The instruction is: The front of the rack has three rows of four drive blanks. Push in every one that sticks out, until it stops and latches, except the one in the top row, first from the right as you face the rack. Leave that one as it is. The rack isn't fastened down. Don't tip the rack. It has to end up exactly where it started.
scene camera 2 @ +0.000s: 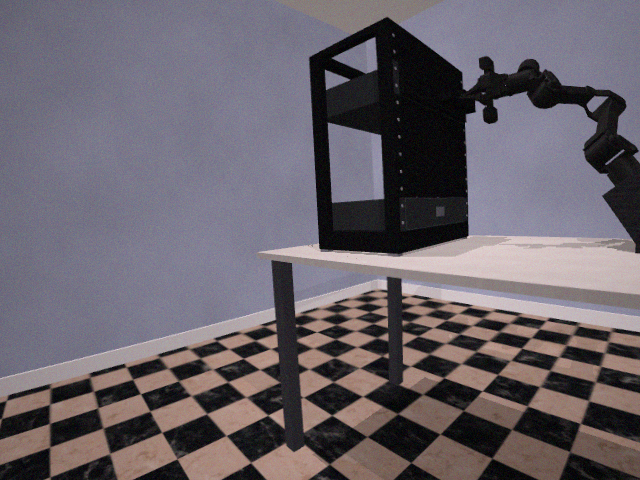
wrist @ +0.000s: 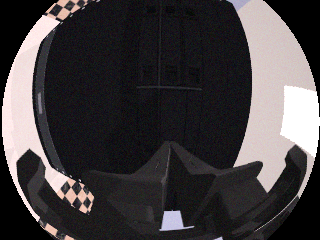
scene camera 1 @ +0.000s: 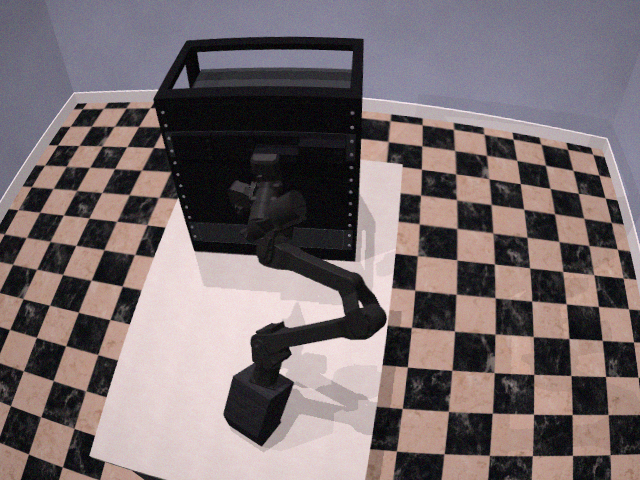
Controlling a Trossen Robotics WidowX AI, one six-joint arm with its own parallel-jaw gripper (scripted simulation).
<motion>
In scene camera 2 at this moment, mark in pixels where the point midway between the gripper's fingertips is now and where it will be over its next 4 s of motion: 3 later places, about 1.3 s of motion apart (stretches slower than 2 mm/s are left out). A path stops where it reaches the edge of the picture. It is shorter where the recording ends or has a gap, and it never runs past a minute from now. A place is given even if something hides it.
My gripper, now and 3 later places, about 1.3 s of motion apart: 460, 97; 455, 98; 450, 99; 448, 100
</motion>
